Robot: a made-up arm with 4 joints.
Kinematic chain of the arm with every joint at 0, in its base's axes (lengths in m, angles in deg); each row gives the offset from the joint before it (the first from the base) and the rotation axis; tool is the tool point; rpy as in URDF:
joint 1: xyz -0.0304 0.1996 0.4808 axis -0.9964 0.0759 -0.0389
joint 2: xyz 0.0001 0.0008 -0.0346 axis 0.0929 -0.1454 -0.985
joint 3: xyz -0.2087 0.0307 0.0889 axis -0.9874 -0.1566 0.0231
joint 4: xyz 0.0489 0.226 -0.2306 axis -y
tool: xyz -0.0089 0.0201 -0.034 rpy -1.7 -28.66 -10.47
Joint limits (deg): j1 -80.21..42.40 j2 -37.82..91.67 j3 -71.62..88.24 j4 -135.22..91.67
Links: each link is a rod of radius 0.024 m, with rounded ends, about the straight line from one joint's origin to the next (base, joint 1, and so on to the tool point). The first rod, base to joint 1, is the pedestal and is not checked.
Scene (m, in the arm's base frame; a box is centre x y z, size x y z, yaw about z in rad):
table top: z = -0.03
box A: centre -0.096 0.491 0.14 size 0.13 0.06 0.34 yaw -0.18
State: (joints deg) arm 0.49 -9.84 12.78 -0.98
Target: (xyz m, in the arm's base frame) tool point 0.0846 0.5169 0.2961
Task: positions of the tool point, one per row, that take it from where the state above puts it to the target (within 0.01 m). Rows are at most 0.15 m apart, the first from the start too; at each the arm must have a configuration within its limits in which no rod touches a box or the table.
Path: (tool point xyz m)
1: -0.2718 0.4157 0.2674
2: -0.3138 0.4421 0.3249
3: -0.3484 0.4569 0.3952
4: -0.3688 0.4619 0.4747
5: -0.3698 0.4596 0.5585
6: -0.3313 0.5079 0.5259
7: -0.2719 0.5545 0.5106
8: -0.1973 0.5905 0.5114
9: -0.1142 0.6095 0.5231
10: -0.0299 0.6091 0.5390
11: 0.0487 0.5910 0.5520
12: 0.0718 0.5761 0.4163
13: 0.0846 0.5169 0.2961

